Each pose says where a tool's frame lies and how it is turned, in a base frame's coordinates. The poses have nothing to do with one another.
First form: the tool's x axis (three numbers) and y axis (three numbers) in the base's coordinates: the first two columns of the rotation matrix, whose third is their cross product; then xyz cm.
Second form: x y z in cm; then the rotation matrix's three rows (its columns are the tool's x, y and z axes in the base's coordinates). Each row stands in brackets. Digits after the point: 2 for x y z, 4 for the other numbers.
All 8 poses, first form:
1: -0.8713, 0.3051, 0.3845, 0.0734, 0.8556, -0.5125, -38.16, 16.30, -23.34
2: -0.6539, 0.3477, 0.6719, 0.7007, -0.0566, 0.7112, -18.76, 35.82, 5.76
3: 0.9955, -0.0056, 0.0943, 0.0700, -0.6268, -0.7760, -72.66, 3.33, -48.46
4: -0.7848, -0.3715, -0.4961, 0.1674, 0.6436, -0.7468, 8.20, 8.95, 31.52
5: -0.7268, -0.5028, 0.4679, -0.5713, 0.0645, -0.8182, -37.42, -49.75, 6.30
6: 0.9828, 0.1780, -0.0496, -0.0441, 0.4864, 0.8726, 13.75, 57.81, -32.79
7: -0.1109, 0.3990, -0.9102, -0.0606, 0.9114, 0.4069, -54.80, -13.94, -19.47
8: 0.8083, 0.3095, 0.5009, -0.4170, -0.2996, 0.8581, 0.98, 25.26, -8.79
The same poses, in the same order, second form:
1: [-38.16, 16.30, -23.34], [[-0.8713, 0.0734, -0.4853], [0.3051, 0.8556, -0.4183], [0.3845, -0.5125, -0.7679]]
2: [-18.76, 35.82, 5.76], [[-0.6539, 0.7007, 0.2853], [0.3477, -0.0566, 0.9359], [0.6719, 0.7112, -0.2066]]
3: [-72.66, 3.33, -48.46], [[0.9955, 0.0700, 0.0635], [-0.0056, -0.6268, 0.7791], [0.0943, -0.7760, -0.6236]]
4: [8.20, 8.95, 31.52], [[-0.7848, 0.1674, 0.5967], [-0.3715, 0.6436, -0.6691], [-0.4961, -0.7468, -0.4429]]
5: [-37.42, -49.75, 6.30], [[-0.7268, -0.5713, 0.3812], [-0.5028, 0.0645, -0.8620], [0.4679, -0.8182, -0.3341]]
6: [13.75, 57.81, -32.79], [[0.9828, -0.0441, 0.1794], [0.1780, 0.4864, -0.8554], [-0.0496, 0.8726, 0.4859]]
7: [-54.80, -13.94, -19.47], [[-0.1109, -0.0606, 0.9919], [0.3990, 0.9114, 0.1003], [-0.9102, 0.4069, -0.0769]]
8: [0.98, 25.26, -8.79], [[0.8083, -0.4170, 0.4157], [0.3095, -0.2996, -0.9025], [0.5009, 0.8581, -0.1131]]
